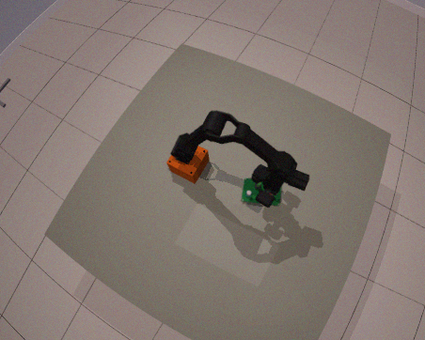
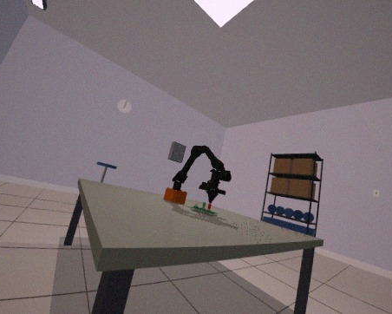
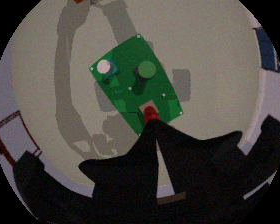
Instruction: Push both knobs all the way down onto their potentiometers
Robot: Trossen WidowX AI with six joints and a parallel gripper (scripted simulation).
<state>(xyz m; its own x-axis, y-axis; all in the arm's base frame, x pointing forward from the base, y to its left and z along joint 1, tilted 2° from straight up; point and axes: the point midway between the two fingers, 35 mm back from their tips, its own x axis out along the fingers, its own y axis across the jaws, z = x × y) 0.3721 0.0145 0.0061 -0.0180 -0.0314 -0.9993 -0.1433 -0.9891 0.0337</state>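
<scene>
Right now my gripper tip is 2 cm above the red knob. The rest, counted from my gripper tip: green round knob (6 cm behind, 3 cm below, 1 cm to the left).
</scene>
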